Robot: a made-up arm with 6 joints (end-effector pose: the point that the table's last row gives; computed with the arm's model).
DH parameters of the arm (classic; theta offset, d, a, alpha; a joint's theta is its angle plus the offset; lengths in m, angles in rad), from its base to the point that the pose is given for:
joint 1: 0 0.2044 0 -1.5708
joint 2: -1.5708 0 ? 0
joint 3: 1.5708 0.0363 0 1.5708
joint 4: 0 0.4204 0 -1.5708
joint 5: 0 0 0 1.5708
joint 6: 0 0.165 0 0
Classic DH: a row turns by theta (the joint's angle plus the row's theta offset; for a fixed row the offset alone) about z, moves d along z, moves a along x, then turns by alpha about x.
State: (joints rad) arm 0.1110 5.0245 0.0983 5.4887 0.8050 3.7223
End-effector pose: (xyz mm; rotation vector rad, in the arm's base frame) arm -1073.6 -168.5 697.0 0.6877 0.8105 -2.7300
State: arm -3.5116 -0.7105 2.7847 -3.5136 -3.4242 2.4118
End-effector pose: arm 149.3 -114.8 616.3 1.0106 -0.1203 2.1993
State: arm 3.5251 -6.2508 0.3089 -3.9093 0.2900 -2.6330
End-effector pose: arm -143.9 -132.5 1421.1 0.0928 0.3429 -2.9628
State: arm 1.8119 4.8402 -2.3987 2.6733 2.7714 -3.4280
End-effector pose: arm 44.3 -444.9 119.0 0.1878 -0.4302 1.9060
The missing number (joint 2, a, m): 0.6605
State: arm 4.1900 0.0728 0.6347 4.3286 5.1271 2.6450
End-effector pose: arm -50.5 -441.1 1196.4 0.8821 1.2528 -0.7405
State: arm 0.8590 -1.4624 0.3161 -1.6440 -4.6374 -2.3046
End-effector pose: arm -578.2 -866.0 432.9 -0.4435 1.8113 -1.3390
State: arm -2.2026 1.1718 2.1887 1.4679 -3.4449 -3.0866
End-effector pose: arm -254.0 -491.5 205.4 0.2896 0.2073 -0.4359
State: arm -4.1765 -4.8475 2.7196 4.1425 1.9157 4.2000
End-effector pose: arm -117.6 382.9 29.5 -0.8596 1.7356 0.9497
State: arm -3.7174 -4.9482 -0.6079 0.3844 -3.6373 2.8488
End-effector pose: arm -773.5 423.8 516.0 -0.0526 2.9947 -0.4463
